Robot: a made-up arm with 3 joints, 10 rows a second.
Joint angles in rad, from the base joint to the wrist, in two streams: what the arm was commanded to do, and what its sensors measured. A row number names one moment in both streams.
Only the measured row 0 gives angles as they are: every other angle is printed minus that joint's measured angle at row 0.
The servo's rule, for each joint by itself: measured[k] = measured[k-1] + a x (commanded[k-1-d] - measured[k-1]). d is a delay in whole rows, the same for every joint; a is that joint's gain. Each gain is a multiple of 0.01, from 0.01 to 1. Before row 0 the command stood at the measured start. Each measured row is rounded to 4 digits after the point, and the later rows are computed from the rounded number. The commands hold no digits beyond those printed.
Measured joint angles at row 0:
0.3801, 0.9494, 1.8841
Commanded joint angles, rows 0 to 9:
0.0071, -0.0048, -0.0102
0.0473, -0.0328, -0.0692
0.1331, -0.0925, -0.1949
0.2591, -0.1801, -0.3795
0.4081, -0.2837, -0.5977
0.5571, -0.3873, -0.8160
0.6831, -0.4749, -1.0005
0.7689, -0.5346, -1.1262
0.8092, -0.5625, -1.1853
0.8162, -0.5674, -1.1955
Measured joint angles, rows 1 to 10:
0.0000, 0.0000, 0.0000
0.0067, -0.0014, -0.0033
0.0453, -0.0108, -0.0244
0.1287, -0.0353, -0.0790
0.2526, -0.0787, -0.1752
0.4003, -0.1402, -0.3104
0.5493, -0.2143, -0.4722
0.6764, -0.2925, -0.6413
0.7643, -0.3651, -0.7965
0.8070, -0.4243, -0.9209
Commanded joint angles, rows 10 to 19:
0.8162, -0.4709, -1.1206
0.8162, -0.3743, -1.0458
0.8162, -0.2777, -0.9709
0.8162, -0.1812, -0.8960
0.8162, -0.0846, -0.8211
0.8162, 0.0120, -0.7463
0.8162, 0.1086, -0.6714
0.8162, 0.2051, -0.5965
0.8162, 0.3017, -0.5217
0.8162, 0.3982, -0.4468
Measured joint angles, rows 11 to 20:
0.8157, -0.4672, -1.0088
0.8162, -0.4683, -1.0446
0.8162, -0.4401, -1.0450
0.8162, -0.3914, -1.0213
0.8162, -0.3283, -0.9812
0.8162, -0.2552, -0.9300
0.8162, -0.1750, -0.8712
0.8162, -0.0899, -0.8073
0.8162, -0.0014, -0.7398
0.8162, 0.0895, -0.6700

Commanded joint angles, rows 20 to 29:
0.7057, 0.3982, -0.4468
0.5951, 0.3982, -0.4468
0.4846, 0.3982, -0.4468
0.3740, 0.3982, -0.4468
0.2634, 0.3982, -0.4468
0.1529, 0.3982, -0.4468
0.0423, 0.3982, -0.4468
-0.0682, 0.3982, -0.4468
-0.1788, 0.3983, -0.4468
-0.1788, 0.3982, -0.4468
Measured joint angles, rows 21 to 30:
0.8162, 0.1821, -0.5986
0.7112, 0.2469, -0.5500
0.6009, 0.2923, -0.5170
0.4904, 0.3241, -0.4945
0.3798, 0.3463, -0.4792
0.2692, 0.3619, -0.4688
0.1587, 0.3728, -0.4618
0.0481, 0.3804, -0.4570
-0.0624, 0.3857, -0.4537
-0.1730, 0.3895, -0.4515

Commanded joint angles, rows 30 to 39:
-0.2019, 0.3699, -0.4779
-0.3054, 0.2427, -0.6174
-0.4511, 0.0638, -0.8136
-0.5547, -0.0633, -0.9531
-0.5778, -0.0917, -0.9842
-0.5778, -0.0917, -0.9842
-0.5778, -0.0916, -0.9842
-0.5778, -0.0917, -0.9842
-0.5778, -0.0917, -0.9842
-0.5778, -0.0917, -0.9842
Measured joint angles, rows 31 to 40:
-0.1785, 0.3921, -0.4500
-0.2007, 0.3854, -0.4589
-0.3002, 0.3426, -0.5096
-0.4436, 0.2590, -0.6069
-0.5491, 0.1623, -0.7177
-0.5764, 0.0861, -0.8030
-0.5777, 0.0328, -0.8610
-0.5778, -0.0045, -0.9004
-0.5778, -0.0307, -0.9272
-0.5778, -0.0490, -0.9454

